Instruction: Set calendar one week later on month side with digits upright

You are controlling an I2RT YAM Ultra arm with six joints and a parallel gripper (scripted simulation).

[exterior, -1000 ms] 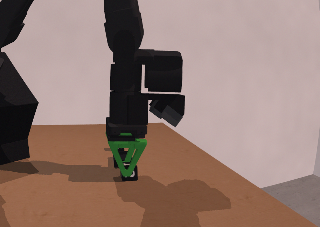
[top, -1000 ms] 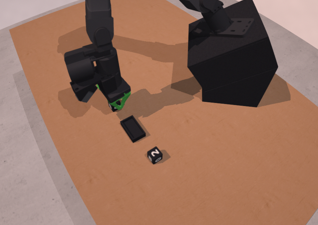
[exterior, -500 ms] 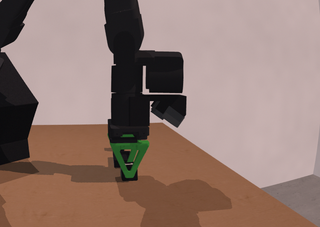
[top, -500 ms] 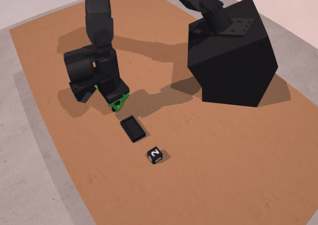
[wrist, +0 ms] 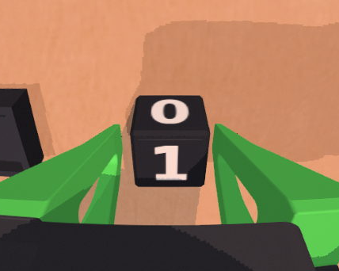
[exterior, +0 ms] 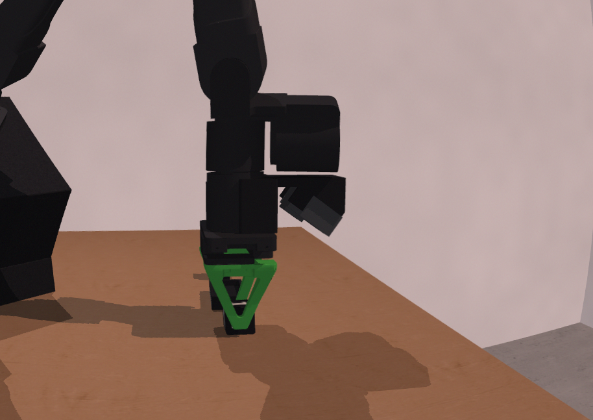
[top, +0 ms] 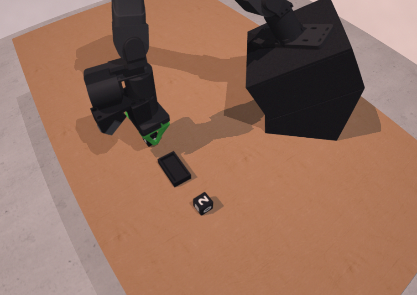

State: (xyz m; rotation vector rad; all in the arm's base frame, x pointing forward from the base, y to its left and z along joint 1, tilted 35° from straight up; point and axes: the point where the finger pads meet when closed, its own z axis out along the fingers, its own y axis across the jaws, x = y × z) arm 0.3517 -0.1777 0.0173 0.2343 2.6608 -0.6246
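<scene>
Right now the black tray is 30 mm ahead of my hand, 100 mm to the left of it and 10 mm below it.
</scene>
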